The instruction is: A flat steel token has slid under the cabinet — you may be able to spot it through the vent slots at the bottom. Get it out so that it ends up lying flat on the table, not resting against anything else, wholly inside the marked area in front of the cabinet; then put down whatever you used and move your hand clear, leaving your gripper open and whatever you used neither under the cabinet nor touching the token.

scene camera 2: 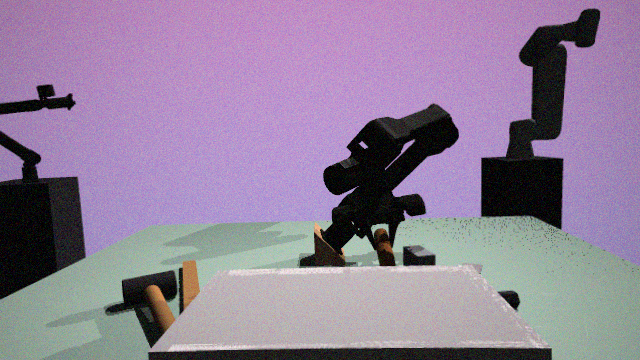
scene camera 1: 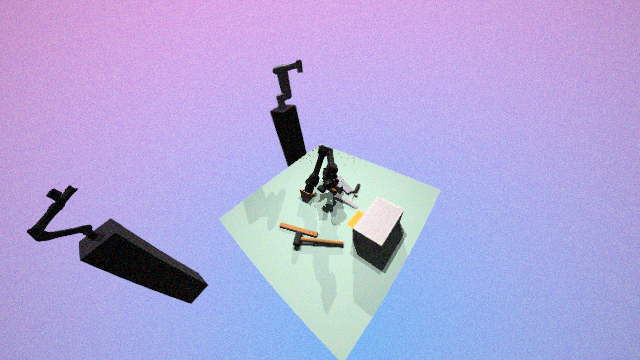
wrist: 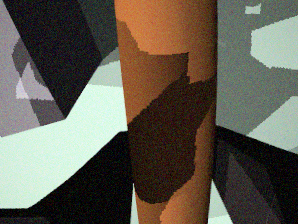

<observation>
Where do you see a white cabinet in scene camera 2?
377, 305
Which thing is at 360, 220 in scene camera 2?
My gripper.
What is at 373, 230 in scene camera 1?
A white cabinet.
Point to a mallet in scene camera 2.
At 153, 289
</observation>
